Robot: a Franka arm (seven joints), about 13 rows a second.
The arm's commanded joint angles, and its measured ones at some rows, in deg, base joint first. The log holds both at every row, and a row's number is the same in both.
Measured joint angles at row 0: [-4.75 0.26 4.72 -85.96 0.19 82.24 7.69]
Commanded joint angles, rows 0 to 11: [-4.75 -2.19 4.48 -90.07 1.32 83.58 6.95]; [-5.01 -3.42 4.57 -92.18 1.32 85.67 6.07]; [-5.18 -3.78 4.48 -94.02 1.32 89.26 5.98]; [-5.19 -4.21 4.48 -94.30 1.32 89.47 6.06]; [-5.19 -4.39 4.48 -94.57 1.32 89.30 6.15]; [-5.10 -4.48 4.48 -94.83 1.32 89.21 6.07]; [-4.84 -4.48 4.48 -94.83 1.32 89.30 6.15]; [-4.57 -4.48 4.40 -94.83 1.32 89.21 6.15]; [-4.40 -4.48 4.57 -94.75 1.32 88.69 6.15]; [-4.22 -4.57 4.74 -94.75 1.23 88.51 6.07]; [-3.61 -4.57 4.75 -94.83 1.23 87.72 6.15]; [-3.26 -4.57 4.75 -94.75 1.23 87.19 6.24]
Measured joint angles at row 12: [-4.18 -2.82 4.93 -92.79 0.20 87.60 6.74]
